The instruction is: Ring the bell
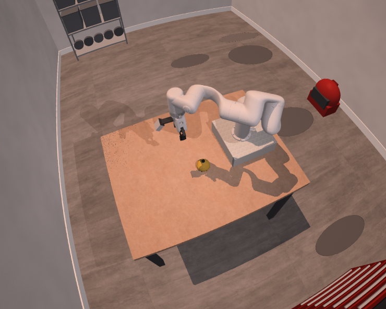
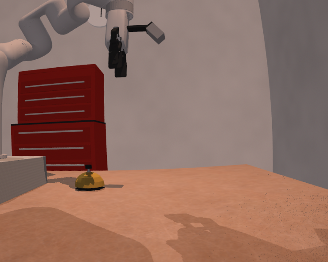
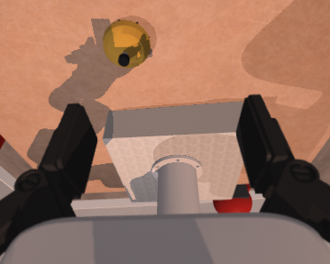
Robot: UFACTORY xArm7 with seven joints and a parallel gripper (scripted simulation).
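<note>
The small button lies 25 cm below my hand, 10 cm behind it and 6 cm to the left of it. The rest, counted from my hand: yellow bell (27 cm below, 10 cm behind, 6 cm to the left).
</note>
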